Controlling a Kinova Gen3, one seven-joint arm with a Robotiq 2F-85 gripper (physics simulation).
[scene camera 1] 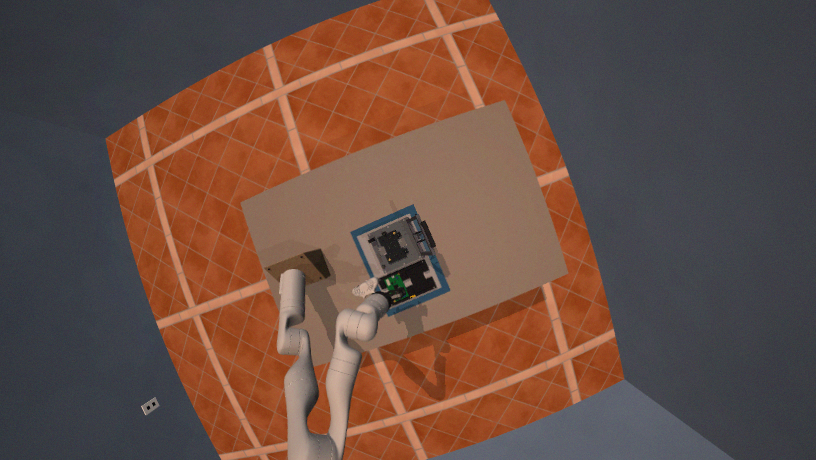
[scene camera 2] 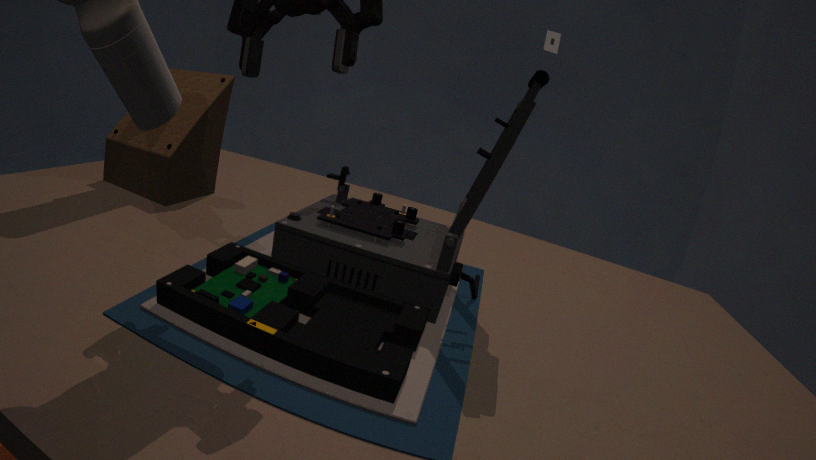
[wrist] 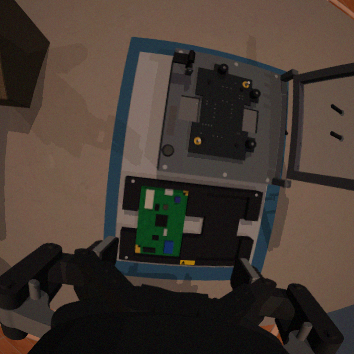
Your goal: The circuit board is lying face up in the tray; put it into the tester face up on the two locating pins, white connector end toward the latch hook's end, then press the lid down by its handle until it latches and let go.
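Places are measured from the arm's base along level axes (x ahead, y left, z up), in millimetres.
Where they show: gripper, fingertip midpoint: [scene camera 1: 389, 293] [scene camera 2: 291, 74] [wrist: 175, 261]; arm's base, origin of the base link: [scene camera 1: 294, 276] [scene camera 2: 158, 110].
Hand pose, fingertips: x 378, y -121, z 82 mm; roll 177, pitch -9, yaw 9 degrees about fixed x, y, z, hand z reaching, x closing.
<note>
Each offset is from my fingertips to the top centre of the thing. "*": to the spot under its first point. Level surfaces: height alone.
The green circuit board @[dx +10, dy -27, dz -184 mm] [scene camera 1: 395, 284] [scene camera 2: 251, 288] [wrist: 161, 222] lies face up in the left part of the black tray @[* dx +138, dy -69, dz -186 mm] [scene camera 2: 342, 365] [wrist: 220, 250]. Its white connector is at the board's upper left in the wrist view. The grey tester @[* dx -23, dy +119, dz -151 mm] [scene camera 1: 380, 257] [scene camera 2: 302, 248] [wrist: 175, 120] stands beside the tray, with a black bed and two brass-based locating pins. The latch hook @[dx -39, dy +196, dz -105 mm] [scene camera 2: 342, 185] [wrist: 190, 62] stands at its left end. The lid [scene camera 2: 497, 154] [wrist: 296, 130] is raised at the opposite end. My gripper [scene camera 2: 297, 62] [wrist: 175, 261] is open and empty, high above the board and tray.
The tray and tester stand on a white base plate @[dx +45, dy +77, dz -206 mm] [wrist: 142, 110] over a blue mat @[dz -210 mm] [scene camera 2: 131, 311] [wrist: 117, 150]. A brown wedge-shaped block [scene camera 1: 320, 265] [scene camera 2: 197, 148] [wrist: 20, 55] stands on the table @[dz -212 mm] [scene camera 1: 468, 171] near the arm. The open lid sticks up beyond the tester.
</note>
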